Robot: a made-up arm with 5 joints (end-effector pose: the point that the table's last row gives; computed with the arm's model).
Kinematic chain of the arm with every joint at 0, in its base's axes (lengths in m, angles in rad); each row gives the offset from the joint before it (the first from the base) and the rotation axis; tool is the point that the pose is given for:
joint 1: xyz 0 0 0.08 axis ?
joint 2: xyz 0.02 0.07 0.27 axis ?
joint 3: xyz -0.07 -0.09 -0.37 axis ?
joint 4: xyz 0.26 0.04 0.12 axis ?
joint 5: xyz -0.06 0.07 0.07 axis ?
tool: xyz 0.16 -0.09 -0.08
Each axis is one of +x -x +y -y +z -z.
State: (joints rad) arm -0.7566 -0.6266 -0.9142 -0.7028 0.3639
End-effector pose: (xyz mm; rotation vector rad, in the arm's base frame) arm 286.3 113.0 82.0 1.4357 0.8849 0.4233
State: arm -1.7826 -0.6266 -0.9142 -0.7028 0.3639
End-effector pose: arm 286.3 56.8 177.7 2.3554 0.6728 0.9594
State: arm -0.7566 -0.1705 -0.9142 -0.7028 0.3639
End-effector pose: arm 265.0 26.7 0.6 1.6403 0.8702 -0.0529
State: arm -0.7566 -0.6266 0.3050 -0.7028 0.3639
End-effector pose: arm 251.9 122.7 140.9 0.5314 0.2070 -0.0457
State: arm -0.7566 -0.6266 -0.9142 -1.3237 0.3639
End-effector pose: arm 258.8 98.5 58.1 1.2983 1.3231 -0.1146
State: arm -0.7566 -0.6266 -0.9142 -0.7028 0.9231
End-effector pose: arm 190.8 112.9 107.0 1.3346 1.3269 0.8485
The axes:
joint 1: -x
joint 2: -z
joint 3: -x
joint 4: +z
joint 5: +y

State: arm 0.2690 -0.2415 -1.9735 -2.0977 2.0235
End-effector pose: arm 346.7 -85.9 181.3 -1.5340 -1.7393 0.1278
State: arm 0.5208 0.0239 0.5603 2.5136 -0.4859
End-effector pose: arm 128.4 161.1 -15.5 0.1050 1.0407 2.1037
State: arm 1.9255 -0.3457 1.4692 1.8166 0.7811
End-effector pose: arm 239.8 -158.9 53.8 1.2828 -1.5878 0.5150
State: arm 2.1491 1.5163 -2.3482 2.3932 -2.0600
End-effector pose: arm -326.2 -184.6 439.5 -1.2463 0.0470 -2.2132
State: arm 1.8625 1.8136 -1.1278 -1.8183 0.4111
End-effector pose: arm -154.8 -67.2 151.0 1.4282 -1.4463 -0.9497
